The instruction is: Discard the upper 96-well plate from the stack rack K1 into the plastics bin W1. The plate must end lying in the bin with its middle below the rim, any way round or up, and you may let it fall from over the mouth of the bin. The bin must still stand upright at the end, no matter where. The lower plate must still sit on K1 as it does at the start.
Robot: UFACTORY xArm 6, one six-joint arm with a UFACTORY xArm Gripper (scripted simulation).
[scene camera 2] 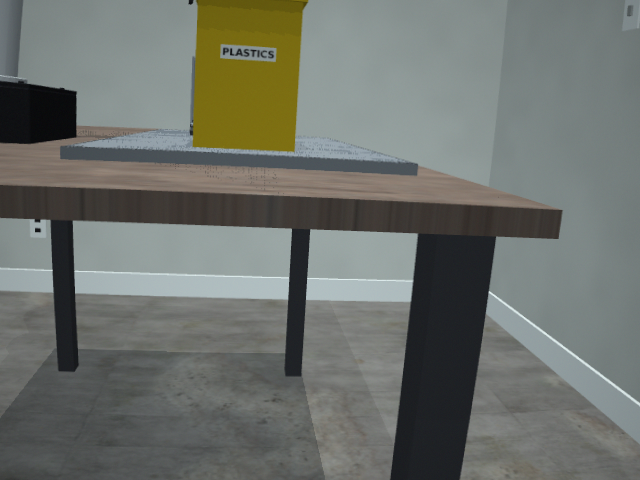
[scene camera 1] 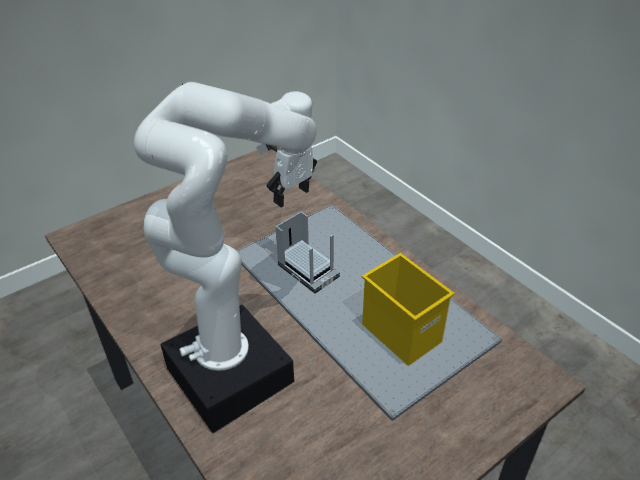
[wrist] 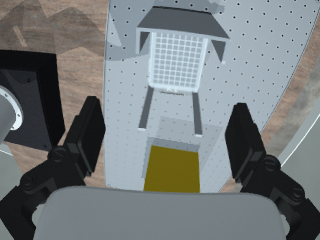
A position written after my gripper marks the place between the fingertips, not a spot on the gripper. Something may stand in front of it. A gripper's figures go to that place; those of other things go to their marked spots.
Labels:
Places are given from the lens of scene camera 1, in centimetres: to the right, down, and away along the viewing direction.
my gripper (scene camera 1: pixel 291 197): -8, -11, 163
yellow plastics bin W1 (scene camera 1: pixel 396 291): 20, 14, 163

